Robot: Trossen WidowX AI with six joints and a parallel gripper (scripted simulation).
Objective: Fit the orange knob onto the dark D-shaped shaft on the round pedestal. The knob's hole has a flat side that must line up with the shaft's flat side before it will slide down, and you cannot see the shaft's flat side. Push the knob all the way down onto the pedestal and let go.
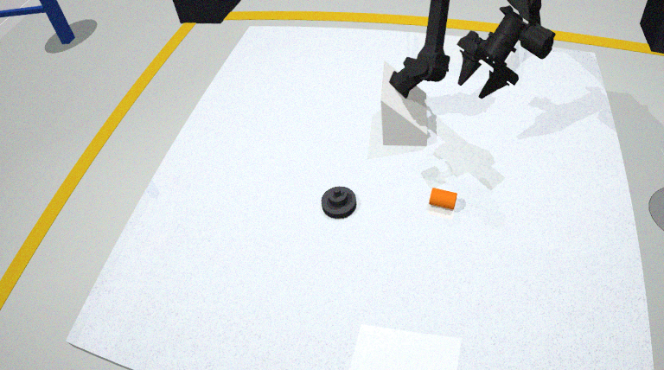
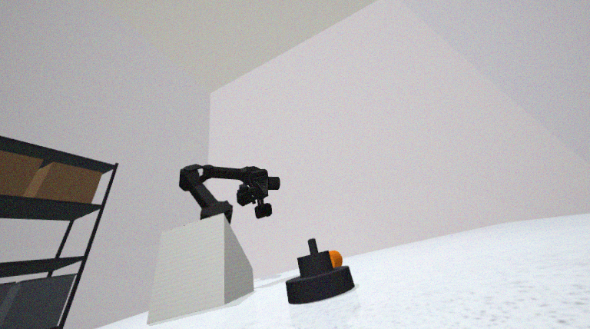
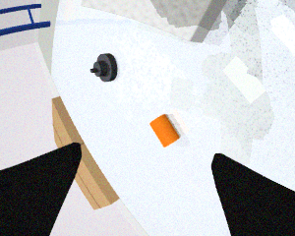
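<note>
Now: the orange knob 19 cm below my gripper tip, 17 cm ahead of it and 3 cm to the right of it. Round my gripper tip: round pedestal 27 cm to the right, 23 cm ahead, 18 cm below.
</note>
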